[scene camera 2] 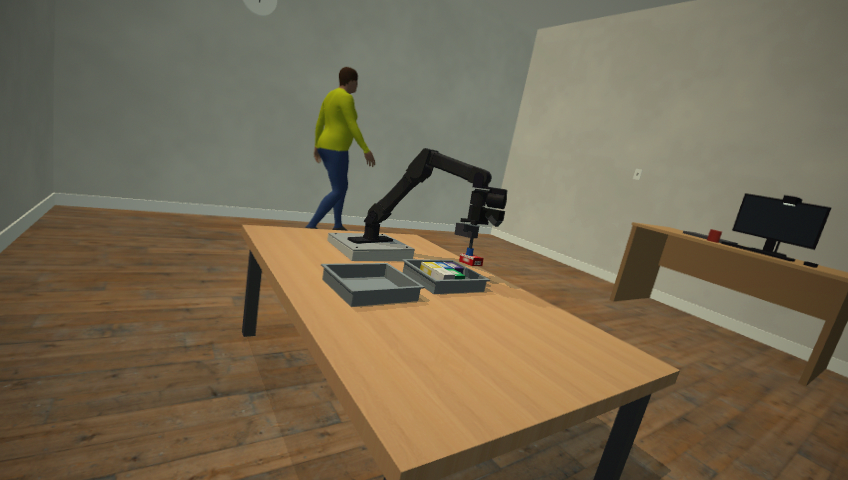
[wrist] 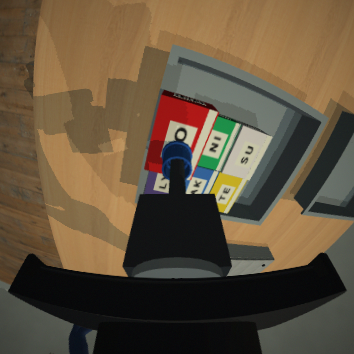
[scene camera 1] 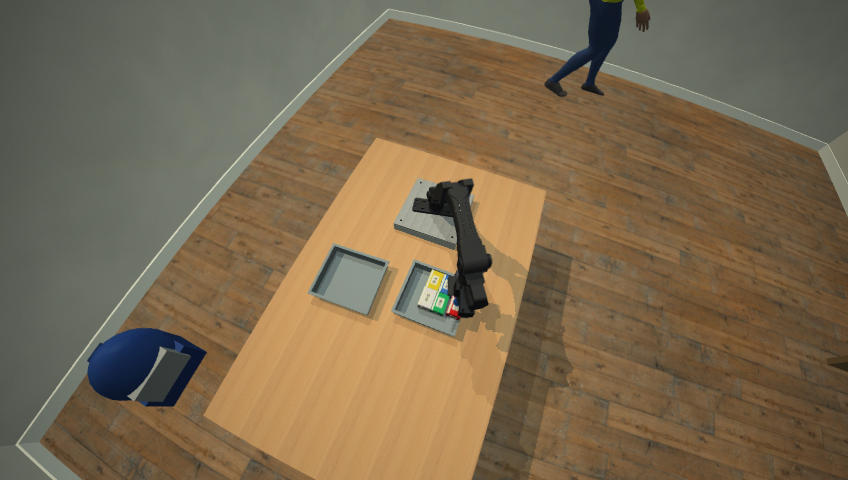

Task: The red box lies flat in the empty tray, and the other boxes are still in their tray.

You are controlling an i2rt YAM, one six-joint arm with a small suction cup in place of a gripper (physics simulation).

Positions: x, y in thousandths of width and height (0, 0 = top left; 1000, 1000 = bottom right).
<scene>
A grey tray (scene camera 2: 424, 593): 1.25 m from the lens. A grey tray (scene camera 2: 560, 589) is 1.39 m from the lens.
</scene>
